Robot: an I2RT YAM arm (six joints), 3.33 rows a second.
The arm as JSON. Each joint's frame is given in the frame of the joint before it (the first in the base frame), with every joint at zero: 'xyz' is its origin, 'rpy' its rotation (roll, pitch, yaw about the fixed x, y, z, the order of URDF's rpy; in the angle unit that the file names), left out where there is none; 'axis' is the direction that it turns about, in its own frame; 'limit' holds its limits. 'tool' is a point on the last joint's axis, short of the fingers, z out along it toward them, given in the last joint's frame.
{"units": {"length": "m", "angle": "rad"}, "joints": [
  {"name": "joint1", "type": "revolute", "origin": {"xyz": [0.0, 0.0, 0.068], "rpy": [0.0, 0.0, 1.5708]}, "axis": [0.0, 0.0, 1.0], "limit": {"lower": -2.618, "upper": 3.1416}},
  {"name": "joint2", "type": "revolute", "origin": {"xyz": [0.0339, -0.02, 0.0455], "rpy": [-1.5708, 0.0, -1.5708]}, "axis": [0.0, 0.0, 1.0], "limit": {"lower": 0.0, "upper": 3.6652}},
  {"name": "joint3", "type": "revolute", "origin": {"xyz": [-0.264, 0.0, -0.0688], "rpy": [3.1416, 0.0, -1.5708]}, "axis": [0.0, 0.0, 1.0], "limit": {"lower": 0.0, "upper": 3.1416}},
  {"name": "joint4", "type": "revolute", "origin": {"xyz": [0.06, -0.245, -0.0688], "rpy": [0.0, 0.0, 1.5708]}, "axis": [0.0, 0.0, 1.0], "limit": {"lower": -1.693, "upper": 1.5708}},
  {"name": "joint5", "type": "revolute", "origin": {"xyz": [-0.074, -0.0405, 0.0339], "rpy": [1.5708, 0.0, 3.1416]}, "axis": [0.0, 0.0, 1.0], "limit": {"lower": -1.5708, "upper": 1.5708}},
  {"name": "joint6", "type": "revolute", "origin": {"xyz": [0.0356, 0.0, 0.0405], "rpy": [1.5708, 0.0, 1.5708]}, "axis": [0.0, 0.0, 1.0], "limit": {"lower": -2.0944, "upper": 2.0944}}
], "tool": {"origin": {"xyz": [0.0, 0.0, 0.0], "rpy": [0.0, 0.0, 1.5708]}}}
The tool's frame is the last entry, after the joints.
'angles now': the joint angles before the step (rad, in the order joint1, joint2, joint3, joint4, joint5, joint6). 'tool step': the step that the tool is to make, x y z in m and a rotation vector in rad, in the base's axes. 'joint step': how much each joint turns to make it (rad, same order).
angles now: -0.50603, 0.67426, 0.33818, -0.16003, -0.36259, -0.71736
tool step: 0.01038, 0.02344, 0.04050, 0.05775, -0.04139, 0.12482
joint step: 0.16020, -0.00684, 0.14304, -0.10639, -0.00040, 0.08353
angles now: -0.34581, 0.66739, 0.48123, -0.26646, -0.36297, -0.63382
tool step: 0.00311, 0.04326, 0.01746, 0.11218, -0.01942, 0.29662
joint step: 0.25138, -0.01069, 0.05380, -0.03398, -0.08928, 0.09078
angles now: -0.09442, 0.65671, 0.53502, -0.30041, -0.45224, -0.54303
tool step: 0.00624, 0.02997, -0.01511, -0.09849, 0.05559, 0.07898
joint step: 0.21779, 0.05531, -0.02023, 0.00801, 0.16744, -0.02863
